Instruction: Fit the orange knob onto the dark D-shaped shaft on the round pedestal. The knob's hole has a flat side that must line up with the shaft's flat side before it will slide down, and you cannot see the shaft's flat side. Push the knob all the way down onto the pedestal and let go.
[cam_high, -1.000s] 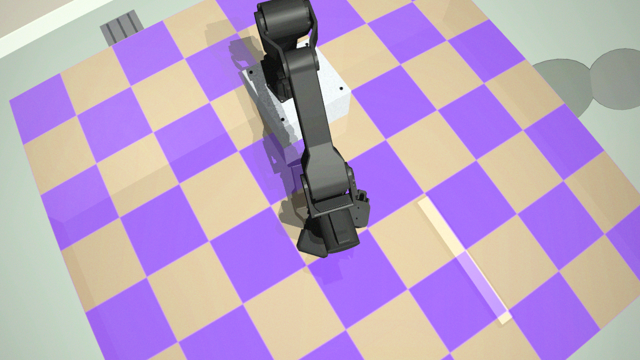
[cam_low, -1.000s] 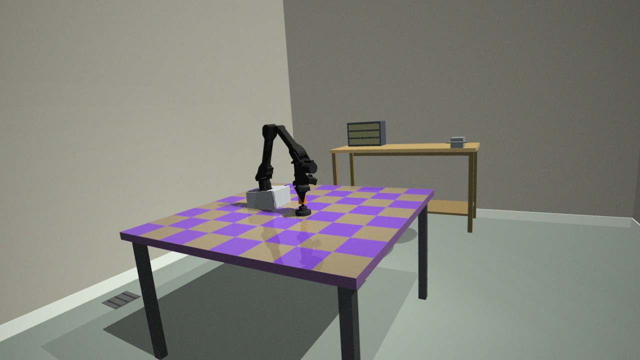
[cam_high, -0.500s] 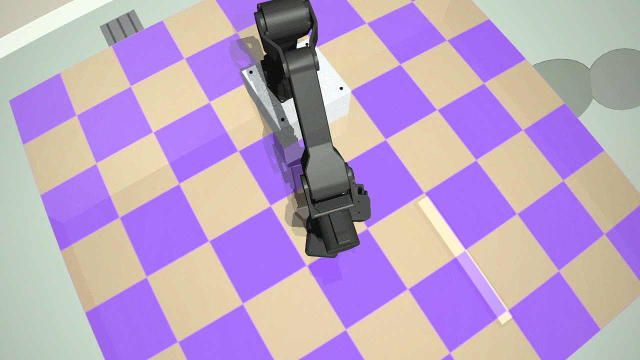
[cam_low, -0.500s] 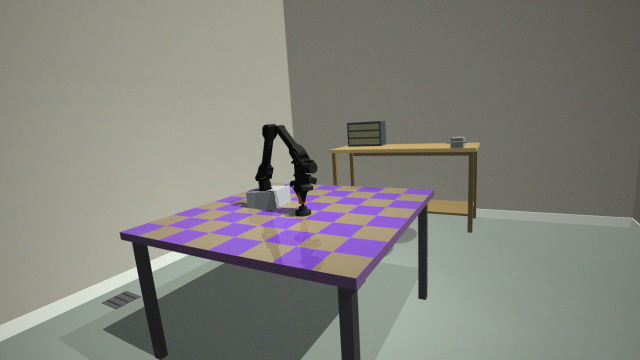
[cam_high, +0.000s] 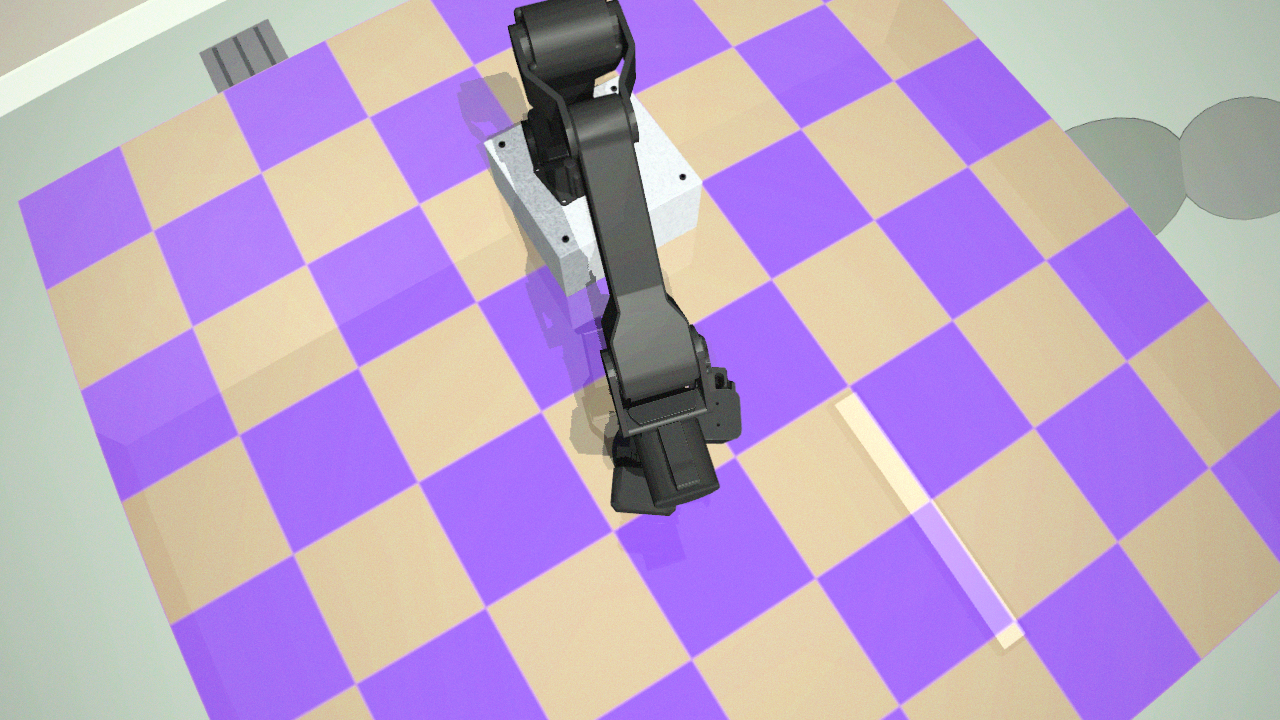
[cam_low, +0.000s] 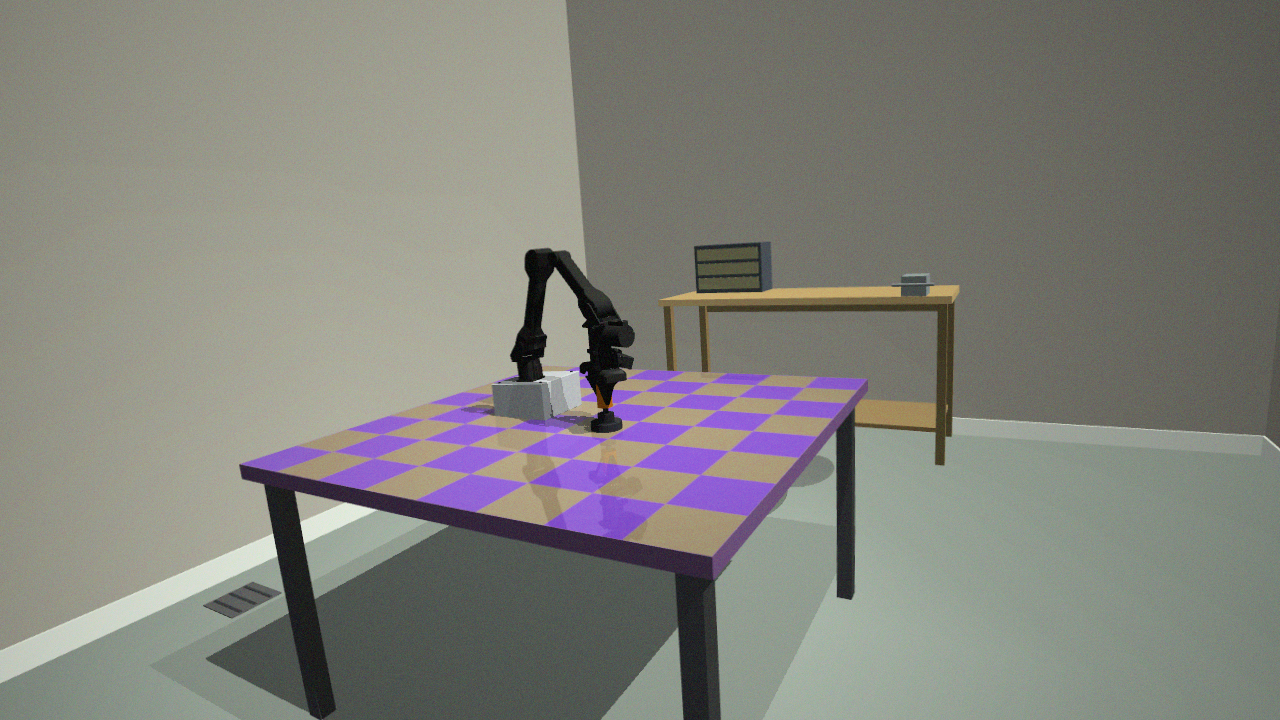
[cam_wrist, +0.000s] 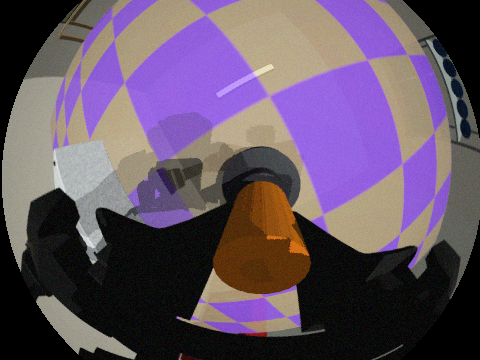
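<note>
Now: the orange knob 20 mm above my gripper tip. Round my gripper tip: D-shaped shaft 40 mm below.
</note>
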